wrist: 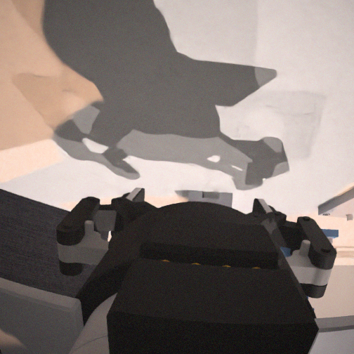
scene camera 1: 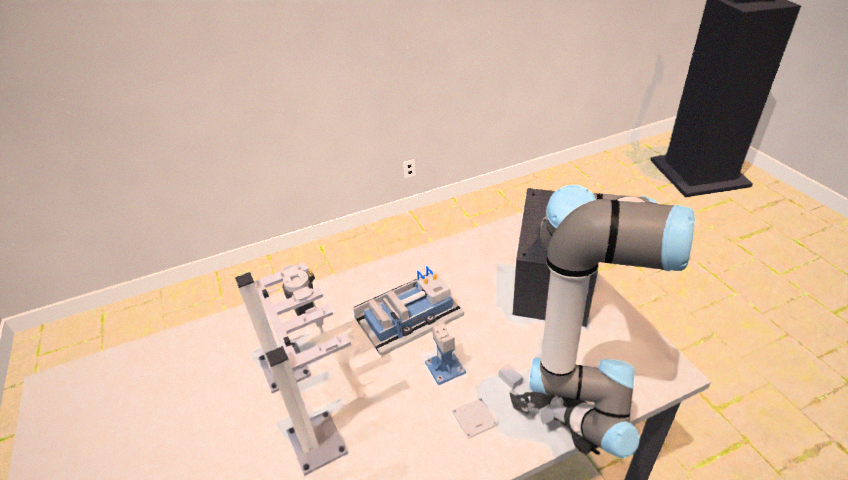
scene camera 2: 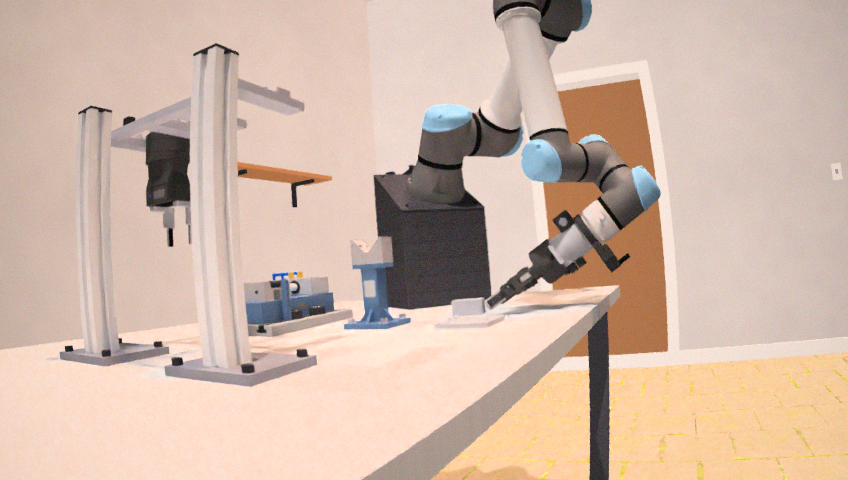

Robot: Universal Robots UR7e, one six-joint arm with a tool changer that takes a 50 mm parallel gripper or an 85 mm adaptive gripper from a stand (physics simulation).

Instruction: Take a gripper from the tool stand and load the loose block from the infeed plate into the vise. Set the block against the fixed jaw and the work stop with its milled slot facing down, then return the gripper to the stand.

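Places are measured from the arm's base along level axes (x ahead, y left, z up), in centimetres.
Pixels of known places: arm's base, origin of the base link: [scene camera 2: 435, 191].
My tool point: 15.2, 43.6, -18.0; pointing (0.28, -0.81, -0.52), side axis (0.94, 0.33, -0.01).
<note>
Ahead of a thing's pixels: the offset from my tool point to its top centre, as dx, dy, dz. "*": to the spot under its first point.
The loose grey block @[+7.7, -18.4, -8.2] [scene camera 1: 510, 377] [scene camera 2: 468, 306] [wrist: 225, 198] lies on the table behind the pale infeed plate @[+20.6, -8.5, -10.4] [scene camera 1: 474, 417] [scene camera 2: 470, 324], apart from it in scene camera 1. In the wrist view it shows between the fingertips, partly behind the gripper body, with a darker notch at its edge. My black adaptive gripper [scene camera 1: 516, 402] [scene camera 2: 490, 303] [wrist: 199, 199] is open and tilted, its tips low beside the block; whether they touch it is unclear. The blue vise @[+32.2, -48.5, -1.3] [scene camera 1: 425, 308] [scene camera 2: 315, 303] stands farther back with its jaws apart. The tool stand [scene camera 1: 261, 321] [scene camera 2: 214, 208] is at the left.
A blue pedestal with a V-shaped top @[* +24.9, -24.6, -3.7] [scene camera 1: 445, 356] [scene camera 2: 374, 291] stands between the vise and the infeed plate. Another gripper [scene camera 1: 304, 303] [scene camera 2: 168, 172] hangs in the stand. The black robot base [scene camera 1: 529, 285] [scene camera 2: 434, 255] rises behind the block. The table's front edge runs close to the arm's wrist.
</note>
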